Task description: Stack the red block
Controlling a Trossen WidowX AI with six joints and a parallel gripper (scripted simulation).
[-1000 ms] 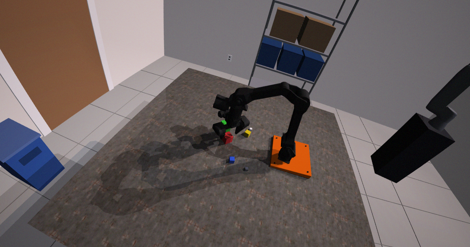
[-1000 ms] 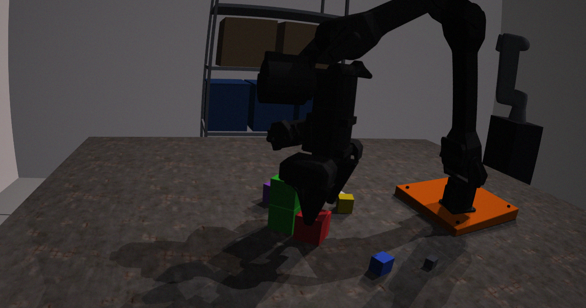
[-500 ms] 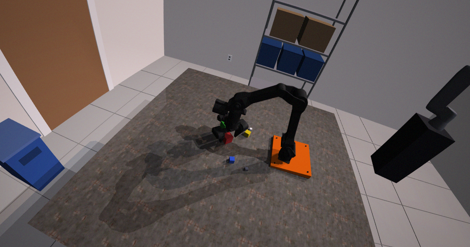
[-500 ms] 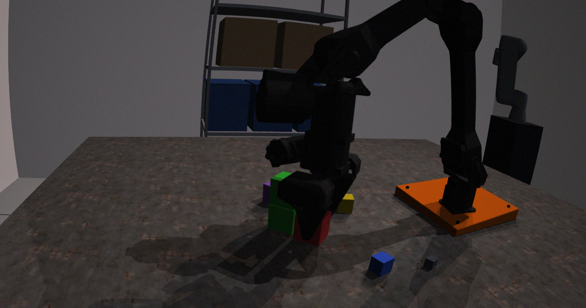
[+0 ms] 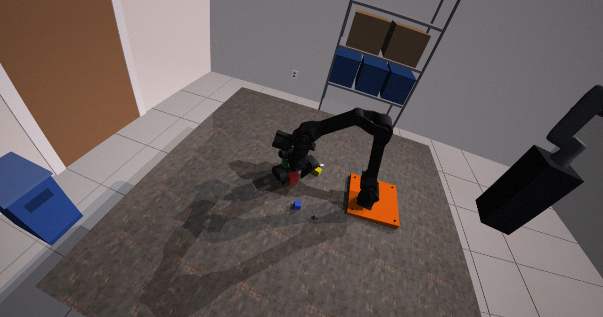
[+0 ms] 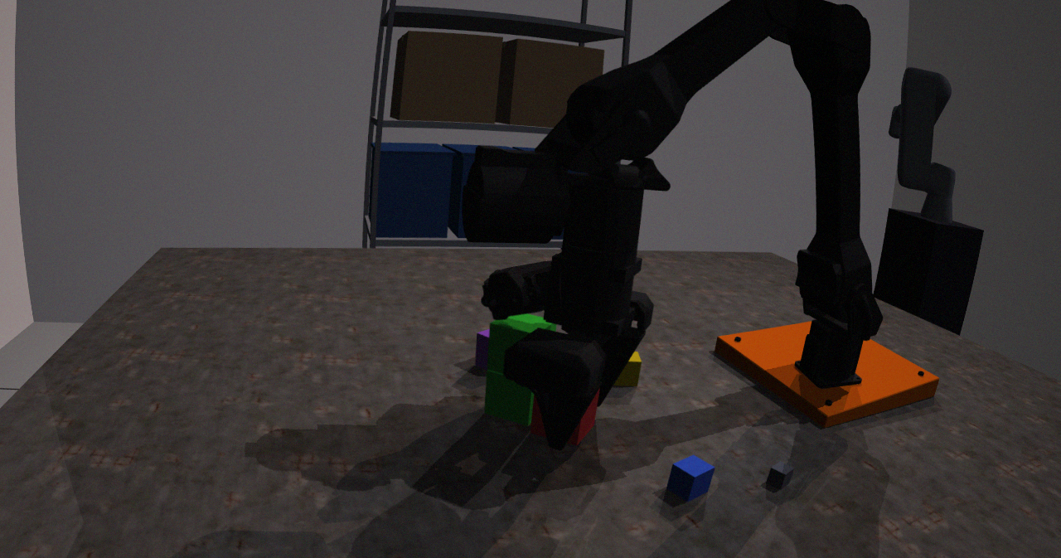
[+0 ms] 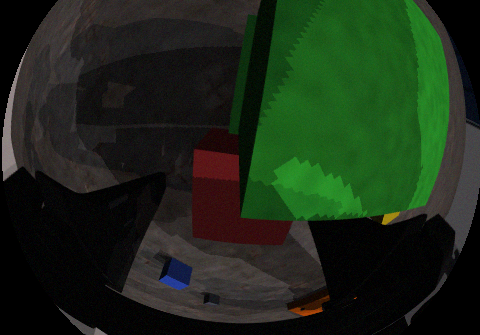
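Right now my gripper tip is 100 mm to the right of the blue cube and 70 mm past it. From my gripper tip the other things lie so: yellow cube: 110 mm to the right, 70 mm behind, 10 mm above; then purple cube: 140 mm to the right, 50 mm ahead, 10 mm above; then red block: 10 mm to the right, 10 mm ahead, 10 mm above.
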